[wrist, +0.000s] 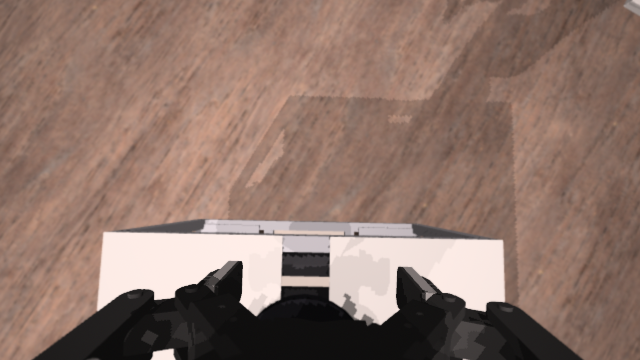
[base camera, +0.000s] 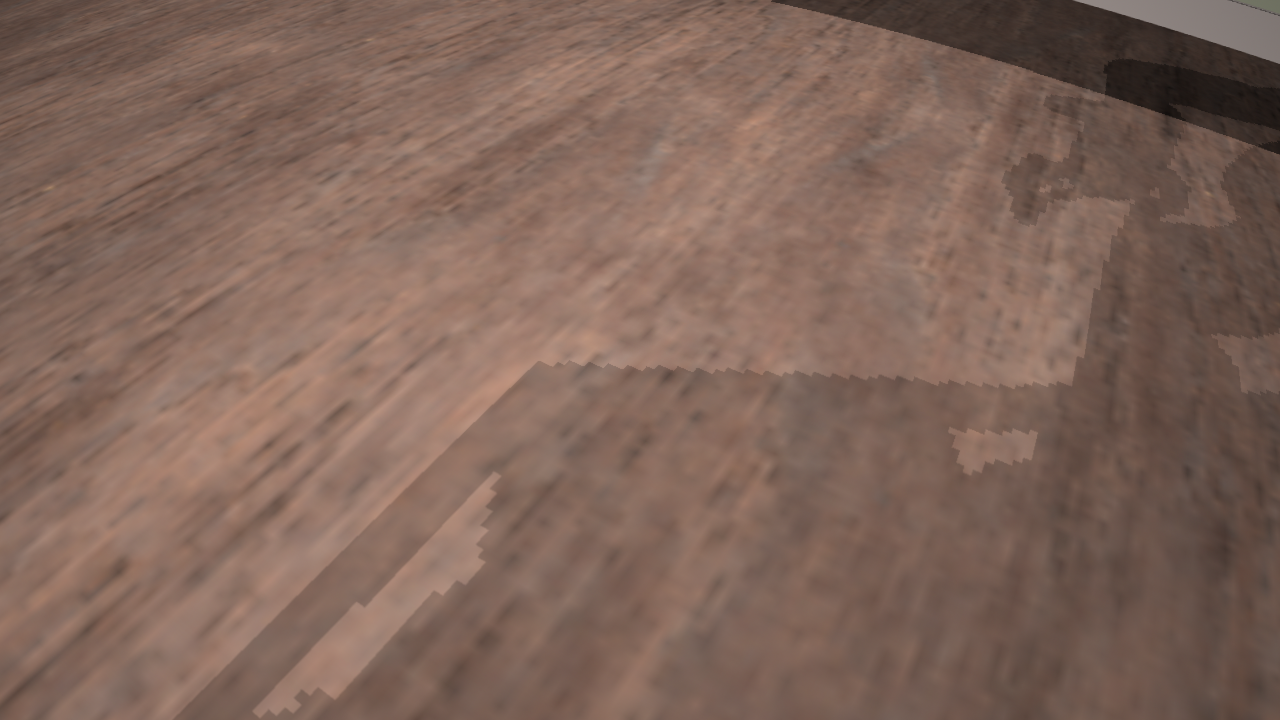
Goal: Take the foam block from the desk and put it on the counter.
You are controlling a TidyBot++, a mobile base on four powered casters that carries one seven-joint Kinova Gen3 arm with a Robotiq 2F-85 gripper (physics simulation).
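Places are measured from the arm's base along level axes (x ahead, y left, z up), in millimetres.
Pixels of known places: gripper, fingertip midpoint: (wrist: pixel 319 280).
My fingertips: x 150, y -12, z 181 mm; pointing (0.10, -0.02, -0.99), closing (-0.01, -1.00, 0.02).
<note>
Behind a point stands the place of what it marks.
My gripper (wrist: pixel 319 280) {x 150, y -12, z 181 mm} is open, its two black fingers wide apart with nothing between them. In the wrist view it hangs above the white top of the robot's own base. The foam block, the desk and the counter do not show in either view.
The white mobile base (wrist: pixel 190 260) {x 119, y 142, z -14 mm} spans the lower middle of the wrist view. Brown wood-patterned floor (base camera: pixel 537 223) {x 655, y 84, z -397 mm} (wrist: pixel 150 100) {x 457, y 436, z -397 mm} lies around and ahead of it, with dark shadows. A pale strip (base camera: pixel 1199 26) {x 1536, y -1109, z -375 mm} crosses the top right corner of the base camera view. A small pale edge (wrist: pixel 634 7) {x 768, y -908, z -384 mm} shows at the wrist view's top right.
</note>
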